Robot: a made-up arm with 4 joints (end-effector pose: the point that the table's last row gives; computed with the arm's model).
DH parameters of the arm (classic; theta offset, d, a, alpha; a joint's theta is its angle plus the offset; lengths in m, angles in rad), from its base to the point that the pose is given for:
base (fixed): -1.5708 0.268 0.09 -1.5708
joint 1: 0 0.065 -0.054 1.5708
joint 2: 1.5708 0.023 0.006 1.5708
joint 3: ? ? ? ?
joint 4: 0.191 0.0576 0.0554 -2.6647
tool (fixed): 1.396 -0.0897 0 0
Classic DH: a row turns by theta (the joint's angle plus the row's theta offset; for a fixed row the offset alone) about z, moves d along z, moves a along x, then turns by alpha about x.
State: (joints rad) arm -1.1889 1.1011 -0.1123 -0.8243
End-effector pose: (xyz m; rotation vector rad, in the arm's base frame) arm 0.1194 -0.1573 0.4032 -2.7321 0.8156 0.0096
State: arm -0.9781 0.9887 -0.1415 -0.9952
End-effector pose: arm 0.0950 -0.1949 0.3921 -2.3718 1.0063 -0.0496
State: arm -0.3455 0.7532 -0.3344 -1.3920
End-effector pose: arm 0.0275 -0.2571 0.3214 -1.4199 1.4382 0.1083
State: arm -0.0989 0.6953 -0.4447 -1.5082
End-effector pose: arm 0.0071 -0.2636 0.2944 -1.1150 1.5682 0.2523
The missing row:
joint 3: 1.2755 0.0733 -0.1174 -1.5577
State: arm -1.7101 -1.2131 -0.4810 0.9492
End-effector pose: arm -0.0205 -0.0345 0.0956 1.1696 -0.6049 1.4195
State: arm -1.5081 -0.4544 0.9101 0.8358
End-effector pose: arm -0.0244 -0.1872 0.2187 1.1830 1.0641 1.6687
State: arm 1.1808 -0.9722 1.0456 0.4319
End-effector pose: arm -0.0326 0.0315 0.2849 -1.0658 1.8889 -1.4726
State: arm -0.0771 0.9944 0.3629 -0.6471
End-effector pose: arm 0.1116 -0.2198 0.2060 -1.3659 0.2178 0.0640
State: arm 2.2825 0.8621 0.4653 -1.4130
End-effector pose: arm 0.1037 0.0894 0.2671 1.4478 -0.1311 0.8262
